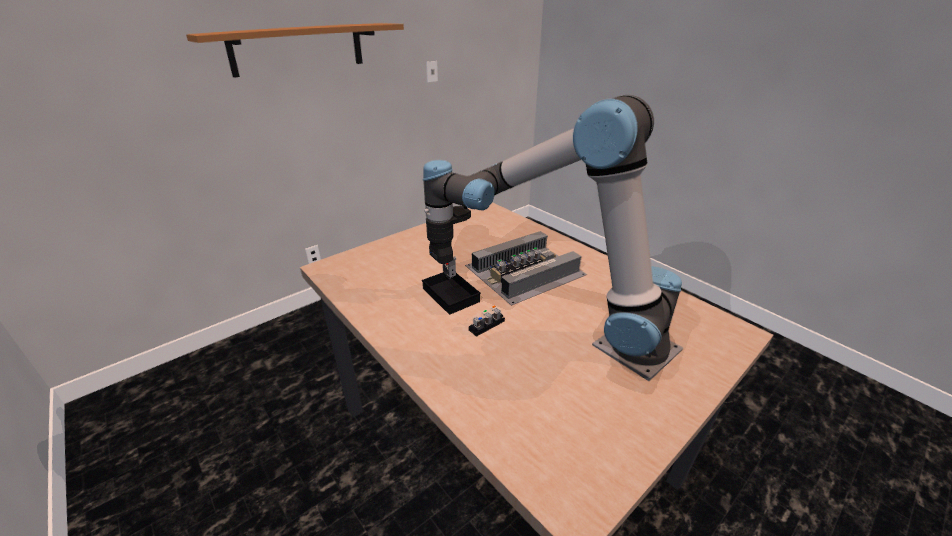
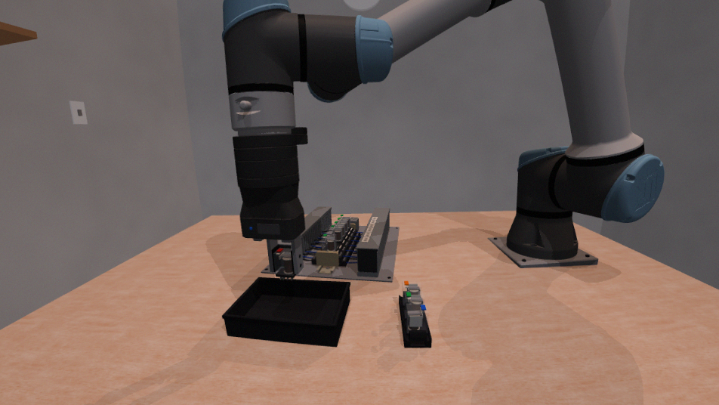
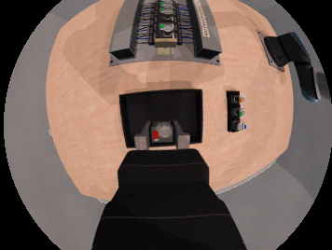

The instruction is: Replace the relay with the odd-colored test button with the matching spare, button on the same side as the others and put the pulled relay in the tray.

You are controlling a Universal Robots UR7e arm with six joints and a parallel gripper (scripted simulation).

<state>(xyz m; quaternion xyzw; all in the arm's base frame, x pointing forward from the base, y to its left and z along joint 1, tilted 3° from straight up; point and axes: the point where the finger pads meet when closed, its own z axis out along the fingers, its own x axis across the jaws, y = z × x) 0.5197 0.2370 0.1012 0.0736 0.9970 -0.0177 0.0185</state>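
Right now my hand is 8 cm above the black tray. The rest, counted from my hand: relay (1 cm below).
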